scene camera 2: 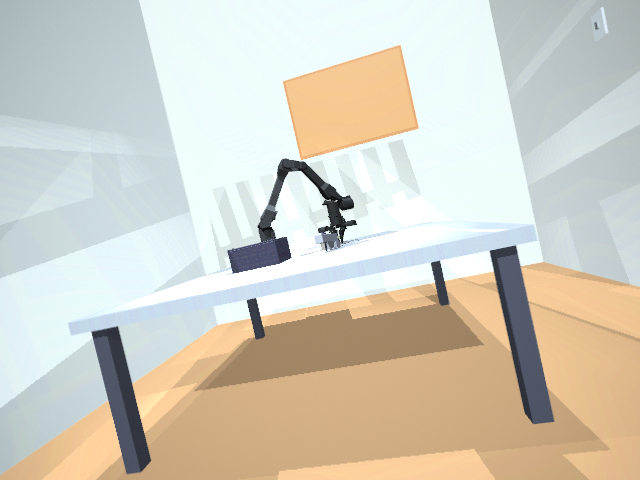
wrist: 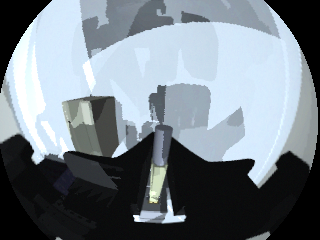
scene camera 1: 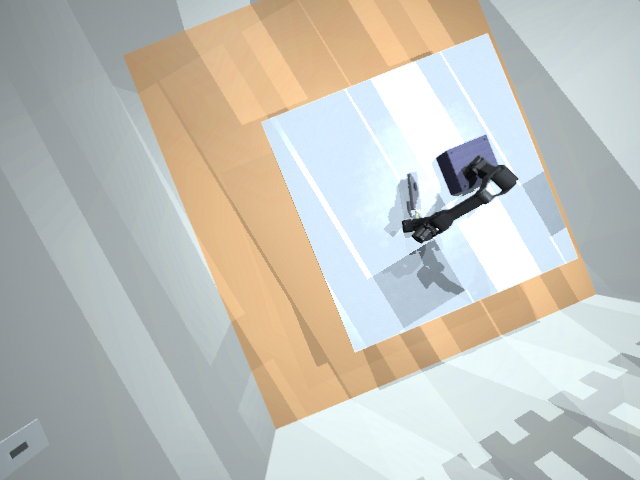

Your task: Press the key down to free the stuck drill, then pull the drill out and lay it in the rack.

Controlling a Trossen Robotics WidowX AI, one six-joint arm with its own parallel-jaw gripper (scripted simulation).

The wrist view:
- my gripper: 159,136
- drill: 163,133, held by my gripper
